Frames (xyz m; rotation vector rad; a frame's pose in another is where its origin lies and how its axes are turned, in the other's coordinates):
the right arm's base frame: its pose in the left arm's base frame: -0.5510 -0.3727 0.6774 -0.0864 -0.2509 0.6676
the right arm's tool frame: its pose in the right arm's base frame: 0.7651 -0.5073 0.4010 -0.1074 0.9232 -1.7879
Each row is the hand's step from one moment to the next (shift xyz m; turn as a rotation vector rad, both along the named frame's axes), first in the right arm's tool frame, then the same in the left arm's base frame.
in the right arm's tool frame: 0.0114 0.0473 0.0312 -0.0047 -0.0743 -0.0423
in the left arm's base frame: 0.0576 0.0036 0.0029 -0.0835 -0.0186 -0.0027
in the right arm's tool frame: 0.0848 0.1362 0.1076 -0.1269 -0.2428 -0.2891
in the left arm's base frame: 0.1889 -0.0395 0.0087 -0.3794 0.0597 -0.1056
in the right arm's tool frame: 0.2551 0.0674 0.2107 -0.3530 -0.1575 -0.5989
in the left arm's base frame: 0.2306 -0.2342 0.0776 -0.5270 0.3364 -0.3423
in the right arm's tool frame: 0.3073 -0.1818 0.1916 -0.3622 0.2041 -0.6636
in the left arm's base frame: 0.0307 -0.3735 0.1541 -0.2658 0.4884 -0.5514
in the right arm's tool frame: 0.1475 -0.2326 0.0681 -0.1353 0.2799 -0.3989
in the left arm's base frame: -0.1164 -0.2311 0.1164 -0.0087 0.2769 -0.4231
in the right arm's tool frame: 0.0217 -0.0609 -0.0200 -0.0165 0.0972 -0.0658
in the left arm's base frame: -0.0542 -0.0405 0.0030 0.0420 0.0595 -0.0935
